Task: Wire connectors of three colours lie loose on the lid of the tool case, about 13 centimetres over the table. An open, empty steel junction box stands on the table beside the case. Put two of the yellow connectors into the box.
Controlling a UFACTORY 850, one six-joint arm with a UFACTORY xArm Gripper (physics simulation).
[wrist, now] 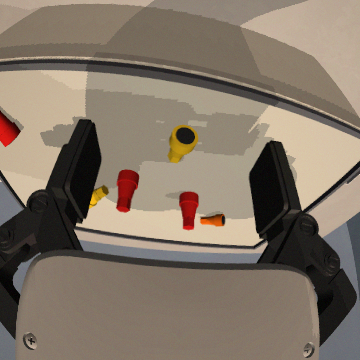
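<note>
A yellow connector (182, 142) with a dark open end lies on the pale case lid (30, 92), near the middle of the wrist view. A second, smaller yellow connector (100, 194) is partly hidden behind the left finger. My gripper (179, 146) is wide open and empty above the lid, its two black pads on either side of the first yellow connector, which shows a little farther up in the view than the fingertips' middle. The steel junction box does not show in this view.
Two red connectors (127, 190) (188, 210) lie between the fingers in view, below the yellow one. An orange connector (213, 220) lies by the right one. Another red connector (7, 129) is at the left edge. The lid's dark rim (200, 78) curves across behind.
</note>
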